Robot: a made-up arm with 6 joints. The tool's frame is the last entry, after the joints. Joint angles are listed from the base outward.
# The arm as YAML. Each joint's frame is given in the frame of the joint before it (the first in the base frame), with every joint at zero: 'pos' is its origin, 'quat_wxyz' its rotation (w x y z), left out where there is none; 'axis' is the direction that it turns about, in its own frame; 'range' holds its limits. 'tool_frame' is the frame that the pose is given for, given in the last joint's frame.
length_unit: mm
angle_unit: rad
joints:
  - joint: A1
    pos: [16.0, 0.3, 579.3]
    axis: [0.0, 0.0, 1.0]
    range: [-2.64, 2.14]
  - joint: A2
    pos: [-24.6, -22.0, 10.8]
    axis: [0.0, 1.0, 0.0]
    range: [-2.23, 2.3]
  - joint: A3
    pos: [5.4, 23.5, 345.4]
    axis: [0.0, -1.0, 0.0]
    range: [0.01, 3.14]
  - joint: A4
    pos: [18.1, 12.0, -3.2]
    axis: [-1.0, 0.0, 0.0]
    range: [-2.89, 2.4]
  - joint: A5
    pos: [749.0, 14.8, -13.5]
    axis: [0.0, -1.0, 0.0]
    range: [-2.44, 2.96]
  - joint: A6
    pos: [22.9, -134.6, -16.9]
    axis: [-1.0, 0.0, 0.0]
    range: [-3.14, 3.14]
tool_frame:
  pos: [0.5, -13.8, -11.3]
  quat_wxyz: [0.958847, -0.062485, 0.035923, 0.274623]
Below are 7 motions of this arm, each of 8 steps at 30 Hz.
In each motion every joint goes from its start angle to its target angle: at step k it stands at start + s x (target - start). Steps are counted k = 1, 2, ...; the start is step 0. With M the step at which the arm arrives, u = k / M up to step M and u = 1 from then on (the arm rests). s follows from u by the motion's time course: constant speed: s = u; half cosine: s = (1 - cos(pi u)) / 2; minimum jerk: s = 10 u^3 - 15 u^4 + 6 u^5.
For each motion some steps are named. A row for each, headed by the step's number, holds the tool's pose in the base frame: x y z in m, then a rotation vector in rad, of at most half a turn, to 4 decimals.
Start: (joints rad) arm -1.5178 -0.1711 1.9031 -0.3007 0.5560 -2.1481
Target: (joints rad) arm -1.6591 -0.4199 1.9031 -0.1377 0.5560 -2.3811
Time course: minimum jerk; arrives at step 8
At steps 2, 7, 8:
2: -0.0806 0.4429 1.6449 -0.6045 -1.0374 1.8558
7: -0.0108 0.6814 1.5152 -0.6970 -0.6797 1.8599
8: -0.0089 0.6853 1.5124 -0.6982 -0.6732 1.8593

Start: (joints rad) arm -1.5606 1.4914 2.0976 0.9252 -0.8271 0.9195
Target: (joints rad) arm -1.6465 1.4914 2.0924 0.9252 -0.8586 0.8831
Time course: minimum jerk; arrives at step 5
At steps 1, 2, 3, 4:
1: -0.0798 -0.9091 1.1205 -0.3618 1.9112 -1.1933
2: -0.1002 -0.9072 1.1195 -0.3288 1.9124 -1.2102
3: -0.1288 -0.9037 1.1180 -0.2822 1.9133 -1.2344
4: -0.1491 -0.9007 1.1170 -0.2491 1.9134 -1.2517

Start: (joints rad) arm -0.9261 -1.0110 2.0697 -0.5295 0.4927 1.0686
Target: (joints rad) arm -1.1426 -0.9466 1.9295 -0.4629 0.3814 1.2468
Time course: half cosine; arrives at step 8
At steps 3, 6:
3: -0.6612 0.8563 0.9607 1.5140 2.1964 0.9848
6: -0.5437 0.9015 1.0515 1.7151 1.9996 1.2240

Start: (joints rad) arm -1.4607 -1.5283 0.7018 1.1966 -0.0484 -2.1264
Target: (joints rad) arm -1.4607 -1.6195 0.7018 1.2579 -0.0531 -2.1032
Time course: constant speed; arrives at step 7
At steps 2, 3, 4, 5, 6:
2: -0.1435 0.9199 1.1615 -1.4670 -1.4219 0.2839
3: -0.1437 0.9278 1.1492 -1.4856 -1.4231 0.2804
4: -0.1439 0.9355 1.1369 -1.5042 -1.4244 0.2769
5: -0.1441 0.9430 1.1244 -1.5227 -1.4258 0.2733
6: -0.1442 0.9503 1.1118 -1.5412 -1.4273 0.2697

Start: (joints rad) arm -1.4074 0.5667 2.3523 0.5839 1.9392 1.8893
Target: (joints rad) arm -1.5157 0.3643 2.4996 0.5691 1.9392 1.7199
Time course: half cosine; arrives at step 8
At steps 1, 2, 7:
1: -0.0829 0.0654 1.6027 0.8354 0.8229 1.2131
2: -0.0874 0.0999 1.5972 0.8228 0.8356 1.1777
7: -0.0950 0.3493 1.5188 0.7328 0.9132 0.8996

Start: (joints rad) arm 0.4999 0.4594 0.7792 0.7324 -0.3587 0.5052
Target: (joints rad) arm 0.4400 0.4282 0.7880 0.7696 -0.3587 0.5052
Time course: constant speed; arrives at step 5
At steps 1, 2, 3, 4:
1: 0.8232 0.2982 1.2063 -1.3504 0.1935 0.6221
2: 0.8223 0.2868 1.2139 -1.3533 0.1955 0.6029
3: 0.8212 0.2754 1.2215 -1.3562 0.1976 0.5836
4: 0.8198 0.2640 1.2291 -1.3592 0.1999 0.5643

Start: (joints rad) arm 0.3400 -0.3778 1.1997 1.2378 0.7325 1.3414
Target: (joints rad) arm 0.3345 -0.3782 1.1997 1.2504 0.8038 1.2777
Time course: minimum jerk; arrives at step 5
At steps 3, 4, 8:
3: -0.2345 -0.1201 1.7006 -1.7993 -0.9792 -1.8491
4: -0.2353 -0.1194 1.7005 -1.8047 -1.0088 -1.8436
8: -0.2355 -0.1192 1.7005 -1.8060 -1.0154 -1.8423

